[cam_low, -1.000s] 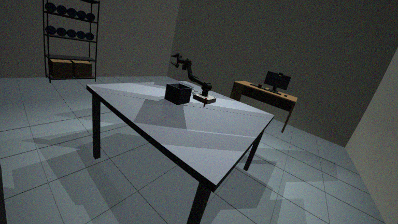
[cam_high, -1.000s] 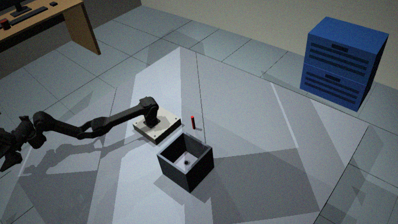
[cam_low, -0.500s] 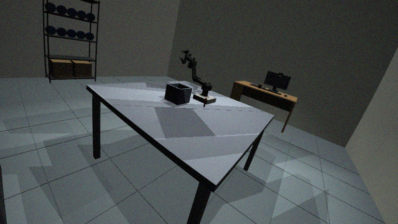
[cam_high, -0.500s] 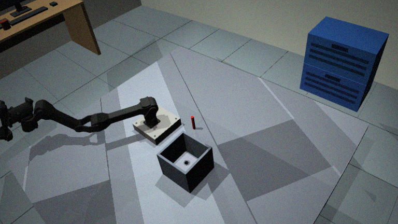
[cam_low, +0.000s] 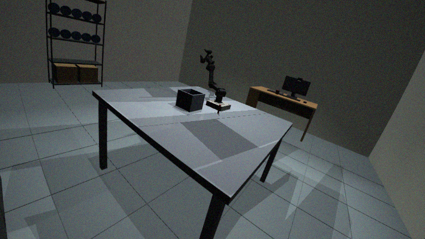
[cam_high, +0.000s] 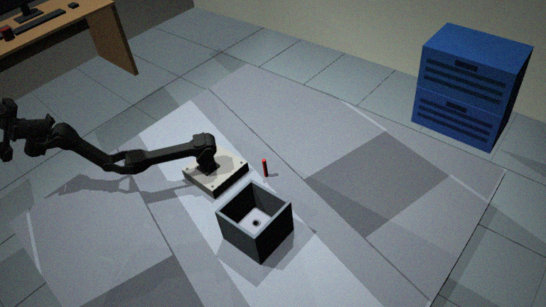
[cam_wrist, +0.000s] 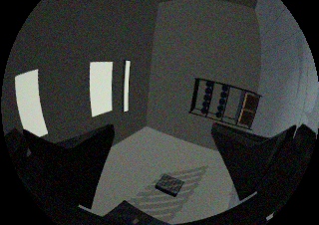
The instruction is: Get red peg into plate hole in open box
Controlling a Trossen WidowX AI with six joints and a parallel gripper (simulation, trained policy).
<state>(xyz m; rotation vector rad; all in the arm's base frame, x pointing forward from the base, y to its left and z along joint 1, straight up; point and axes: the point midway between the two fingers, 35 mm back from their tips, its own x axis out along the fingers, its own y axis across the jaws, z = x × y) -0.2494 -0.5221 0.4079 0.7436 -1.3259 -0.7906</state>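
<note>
The red peg lies 410 mm ahead of my gripper tip, 680 mm to the left of it and 430 mm below it.
</note>
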